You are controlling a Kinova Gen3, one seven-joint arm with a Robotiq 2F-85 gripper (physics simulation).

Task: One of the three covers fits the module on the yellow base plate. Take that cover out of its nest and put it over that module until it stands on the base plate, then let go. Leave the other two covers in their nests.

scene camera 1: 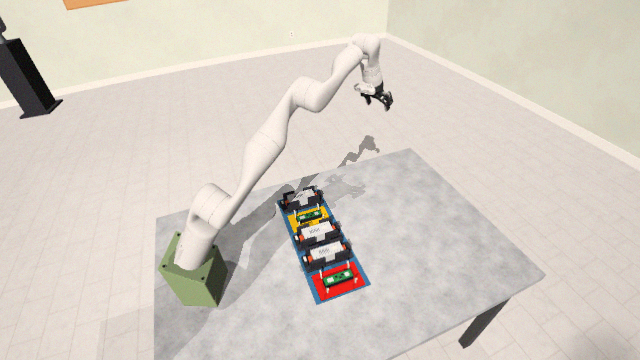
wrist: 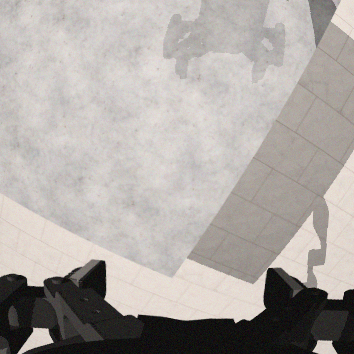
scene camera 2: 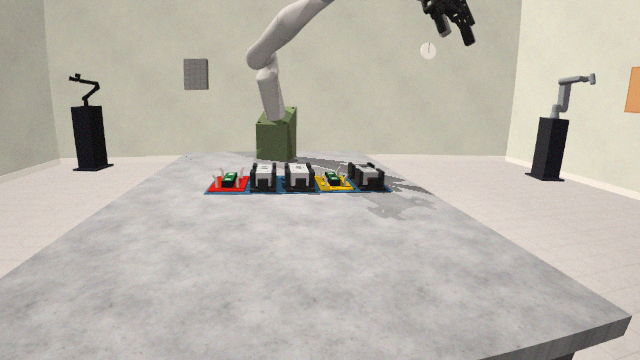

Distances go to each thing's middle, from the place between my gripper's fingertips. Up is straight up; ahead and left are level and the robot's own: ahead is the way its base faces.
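From my hand, the red base plate [scene camera 1: 349, 285] is a long way behind, a long way to the right and well below.
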